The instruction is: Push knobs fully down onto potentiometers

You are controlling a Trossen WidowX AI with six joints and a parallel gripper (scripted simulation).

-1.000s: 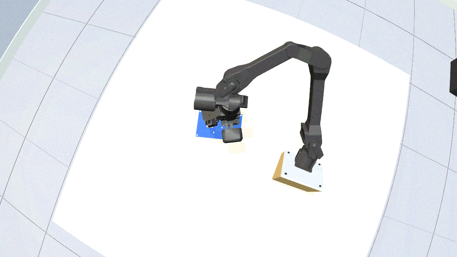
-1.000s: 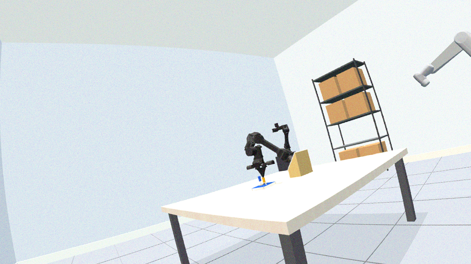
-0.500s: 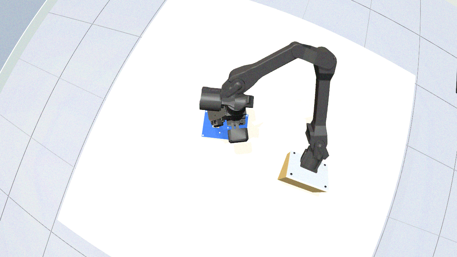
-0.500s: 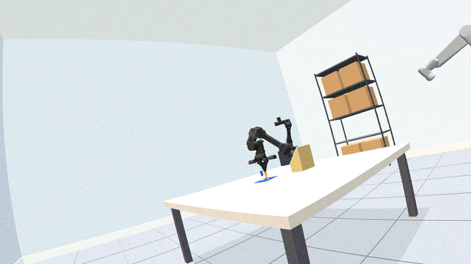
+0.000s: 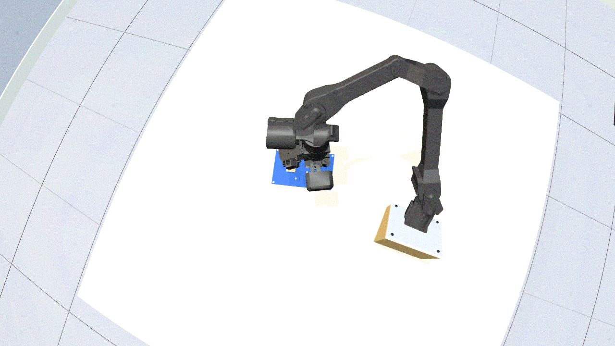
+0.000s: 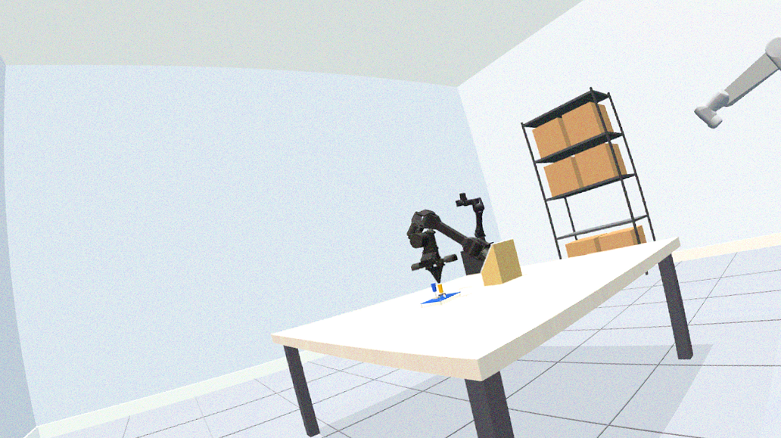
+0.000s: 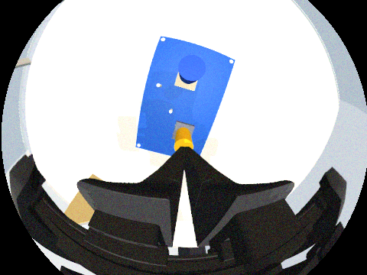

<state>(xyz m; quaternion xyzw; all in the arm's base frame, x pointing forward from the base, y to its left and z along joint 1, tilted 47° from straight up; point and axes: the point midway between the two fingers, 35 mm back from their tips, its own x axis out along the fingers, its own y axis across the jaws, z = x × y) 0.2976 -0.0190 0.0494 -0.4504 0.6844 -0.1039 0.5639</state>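
Right now my gripper tip is 30 mm above the orange knob. From my gripper tip the other things lie so: dark blue knob 60 mm ahead, 30 mm to the left, 10 mm below.
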